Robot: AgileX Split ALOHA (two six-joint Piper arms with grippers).
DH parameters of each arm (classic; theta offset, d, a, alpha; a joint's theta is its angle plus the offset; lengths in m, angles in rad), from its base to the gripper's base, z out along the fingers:
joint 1: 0 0.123 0 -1.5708
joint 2: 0.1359 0 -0.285 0
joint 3: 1.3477 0 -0.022 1.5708
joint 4: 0 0.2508 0 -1.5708
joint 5: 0 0 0.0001 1.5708
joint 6: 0 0.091 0 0
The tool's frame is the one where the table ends.
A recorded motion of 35 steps. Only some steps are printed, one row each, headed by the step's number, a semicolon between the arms.
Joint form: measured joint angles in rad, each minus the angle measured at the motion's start. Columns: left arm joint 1, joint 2, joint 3, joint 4, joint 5, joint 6; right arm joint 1, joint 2, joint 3, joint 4, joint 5, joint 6.
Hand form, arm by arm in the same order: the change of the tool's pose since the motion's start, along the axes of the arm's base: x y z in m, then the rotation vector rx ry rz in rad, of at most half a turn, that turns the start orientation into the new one. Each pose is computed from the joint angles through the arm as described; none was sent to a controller.
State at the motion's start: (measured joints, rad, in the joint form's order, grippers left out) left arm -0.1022 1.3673 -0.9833 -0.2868 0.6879 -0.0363; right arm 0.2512 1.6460 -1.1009 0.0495 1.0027 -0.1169
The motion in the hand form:
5: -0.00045 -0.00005 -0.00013 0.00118 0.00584 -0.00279; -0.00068 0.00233 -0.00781 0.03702 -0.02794 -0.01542
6: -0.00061 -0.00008 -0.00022 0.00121 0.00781 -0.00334; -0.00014 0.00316 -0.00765 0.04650 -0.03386 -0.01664
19: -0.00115 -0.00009 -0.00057 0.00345 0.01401 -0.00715; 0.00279 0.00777 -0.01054 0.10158 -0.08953 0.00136
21: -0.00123 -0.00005 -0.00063 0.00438 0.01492 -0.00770; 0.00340 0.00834 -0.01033 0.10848 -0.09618 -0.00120
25: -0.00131 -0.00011 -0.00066 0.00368 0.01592 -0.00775; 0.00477 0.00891 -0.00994 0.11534 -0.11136 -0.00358
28: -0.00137 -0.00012 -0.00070 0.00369 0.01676 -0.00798; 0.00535 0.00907 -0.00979 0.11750 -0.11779 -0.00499
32: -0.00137 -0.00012 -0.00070 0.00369 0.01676 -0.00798; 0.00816 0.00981 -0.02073 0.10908 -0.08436 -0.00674
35: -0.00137 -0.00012 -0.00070 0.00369 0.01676 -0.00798; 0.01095 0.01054 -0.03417 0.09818 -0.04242 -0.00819
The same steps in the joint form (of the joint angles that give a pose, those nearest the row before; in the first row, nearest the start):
5: 0.0000 0.0000 -0.0007 0.0007 0.0071 0.0008; 0.0000 0.0000 0.0359 0.0358 -0.0721 -0.0054
6: 0.0000 0.0000 -0.0008 0.0008 0.0092 0.0008; 0.0000 0.0000 0.0360 0.0456 -0.0800 -0.0095
19: 0.0000 0.0000 -0.0007 0.0019 0.0162 0.0028; 0.0000 0.0000 0.0550 0.1078 -0.1623 -0.0675
21: 0.0000 0.0000 -0.0008 0.0029 0.0172 0.0028; 0.0000 0.0000 0.0551 0.1151 -0.1703 -0.0696
25: 0.0000 0.0000 -0.0008 0.0021 0.0182 0.0027; 0.0000 0.0000 0.0550 0.1207 -0.1865 -0.0719
28: 0.0000 0.0000 -0.0008 0.0021 0.0191 0.0027; 0.0000 0.0000 0.0550 0.1220 -0.1933 -0.0719
32: 0.0000 0.0000 -0.0008 0.0021 0.0191 0.0027; 0.0000 0.0350 0.0550 0.1224 -0.1938 -0.0719
35: 0.0000 0.0000 -0.0008 0.0021 0.0191 0.0027; 0.0000 0.0774 0.0550 0.1224 -0.1928 -0.0722

